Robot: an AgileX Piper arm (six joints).
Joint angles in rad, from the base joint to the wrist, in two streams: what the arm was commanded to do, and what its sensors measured. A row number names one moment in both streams.
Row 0, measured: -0.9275, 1.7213, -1.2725, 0.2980, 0.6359, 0.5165
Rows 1 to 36, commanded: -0.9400, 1.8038, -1.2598, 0.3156, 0.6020, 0.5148; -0.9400, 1.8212, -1.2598, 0.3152, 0.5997, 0.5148; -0.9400, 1.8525, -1.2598, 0.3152, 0.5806, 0.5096; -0.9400, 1.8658, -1.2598, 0.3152, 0.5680, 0.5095; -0.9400, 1.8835, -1.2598, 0.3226, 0.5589, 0.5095; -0.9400, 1.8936, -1.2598, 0.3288, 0.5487, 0.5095; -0.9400, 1.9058, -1.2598, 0.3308, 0.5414, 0.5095; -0.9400, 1.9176, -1.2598, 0.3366, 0.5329, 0.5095; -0.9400, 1.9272, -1.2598, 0.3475, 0.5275, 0.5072; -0.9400, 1.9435, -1.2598, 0.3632, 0.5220, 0.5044; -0.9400, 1.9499, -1.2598, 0.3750, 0.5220, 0.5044; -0.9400, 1.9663, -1.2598, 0.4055, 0.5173, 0.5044; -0.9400, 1.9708, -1.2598, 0.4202, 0.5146, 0.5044; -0.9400, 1.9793, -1.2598, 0.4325, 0.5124, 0.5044; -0.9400, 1.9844, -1.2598, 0.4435, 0.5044, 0.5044; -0.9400, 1.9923, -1.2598, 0.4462, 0.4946, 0.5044; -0.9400, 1.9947, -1.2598, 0.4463, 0.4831, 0.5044; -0.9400, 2.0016, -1.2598, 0.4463, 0.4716, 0.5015; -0.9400, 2.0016, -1.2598, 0.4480, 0.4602, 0.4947; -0.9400, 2.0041, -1.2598, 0.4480, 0.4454, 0.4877; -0.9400, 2.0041, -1.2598, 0.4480, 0.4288, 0.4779; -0.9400, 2.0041, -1.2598, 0.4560, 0.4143, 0.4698; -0.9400, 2.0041, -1.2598, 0.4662, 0.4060, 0.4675; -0.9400, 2.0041, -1.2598, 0.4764, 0.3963, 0.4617; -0.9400, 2.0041, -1.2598, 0.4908, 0.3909, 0.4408; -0.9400, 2.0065, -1.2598, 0.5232, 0.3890, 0.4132; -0.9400, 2.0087, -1.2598, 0.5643, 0.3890, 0.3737; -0.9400, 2.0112, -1.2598, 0.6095, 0.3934, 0.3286; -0.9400, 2.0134, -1.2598, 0.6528, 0.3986, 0.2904; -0.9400, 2.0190, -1.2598, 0.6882, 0.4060, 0.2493; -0.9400, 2.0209, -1.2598, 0.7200, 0.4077, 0.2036; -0.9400, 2.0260, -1.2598, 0.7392, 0.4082, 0.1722; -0.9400, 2.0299, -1.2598, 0.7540, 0.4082, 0.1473; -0.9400, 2.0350, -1.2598, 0.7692, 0.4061, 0.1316; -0.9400, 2.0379, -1.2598, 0.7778, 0.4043, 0.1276; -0.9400, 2.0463, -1.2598, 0.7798, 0.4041, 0.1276
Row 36, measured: -0.9340, 2.0275, -1.2616, 0.7319, 0.4049, 0.1875
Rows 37 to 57, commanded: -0.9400, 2.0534, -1.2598, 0.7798, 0.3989, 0.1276; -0.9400, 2.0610, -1.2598, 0.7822, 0.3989, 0.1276; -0.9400, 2.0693, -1.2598, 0.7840, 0.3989, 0.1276; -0.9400, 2.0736, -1.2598, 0.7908, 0.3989, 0.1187; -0.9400, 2.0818, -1.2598, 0.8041, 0.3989, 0.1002; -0.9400, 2.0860, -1.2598, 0.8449, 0.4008, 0.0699; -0.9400, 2.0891, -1.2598, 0.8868, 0.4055, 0.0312; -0.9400, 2.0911, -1.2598, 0.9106, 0.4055, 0.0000; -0.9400, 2.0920, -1.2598, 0.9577, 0.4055, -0.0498; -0.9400, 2.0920, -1.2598, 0.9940, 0.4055, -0.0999; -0.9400, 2.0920, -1.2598, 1.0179, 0.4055, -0.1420; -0.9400, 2.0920, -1.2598, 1.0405, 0.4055, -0.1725; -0.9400, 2.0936, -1.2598, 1.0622, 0.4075, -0.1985; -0.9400, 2.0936, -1.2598, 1.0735, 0.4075, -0.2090; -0.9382, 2.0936, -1.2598, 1.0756, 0.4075, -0.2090; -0.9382, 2.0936, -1.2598, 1.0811, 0.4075, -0.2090; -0.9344, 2.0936, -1.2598, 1.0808, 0.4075, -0.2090; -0.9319, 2.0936, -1.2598, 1.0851, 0.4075, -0.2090; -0.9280, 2.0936, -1.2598, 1.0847, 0.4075, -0.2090; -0.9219, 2.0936, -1.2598, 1.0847, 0.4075, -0.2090; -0.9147, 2.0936, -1.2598, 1.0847, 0.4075, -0.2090
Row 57, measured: -0.9340, 2.0962, -1.2616, 1.0761, 0.4029, -0.1921
